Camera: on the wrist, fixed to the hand. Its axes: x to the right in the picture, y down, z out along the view.
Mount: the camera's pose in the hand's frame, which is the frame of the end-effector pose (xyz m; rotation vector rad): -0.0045 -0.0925 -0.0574 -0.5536 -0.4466 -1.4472
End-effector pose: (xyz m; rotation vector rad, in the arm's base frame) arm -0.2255 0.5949 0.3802 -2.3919 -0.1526 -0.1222
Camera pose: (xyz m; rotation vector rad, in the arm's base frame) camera -0.2459 0.6231 0.4834 2.1810 2.1795 0.2993
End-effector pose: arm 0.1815 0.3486 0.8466 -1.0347 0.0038 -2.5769
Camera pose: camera 0.1156 0.4290 0.8141 1.1376 0.1099 1.5950
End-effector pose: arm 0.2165 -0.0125 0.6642 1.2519 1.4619 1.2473
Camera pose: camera 0.1458 -0.0278 0.5827 -0.0734 1.0958 0.2555
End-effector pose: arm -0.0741 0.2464 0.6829 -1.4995 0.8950 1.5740
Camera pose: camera 0.0344 0.2374 0.6857 -1.4121 -0.8565 0.8910
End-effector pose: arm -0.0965 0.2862 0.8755 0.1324 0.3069 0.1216
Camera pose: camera -0.1093 0.2009 0.8089 -0.6189 -0.1377 -1.2397
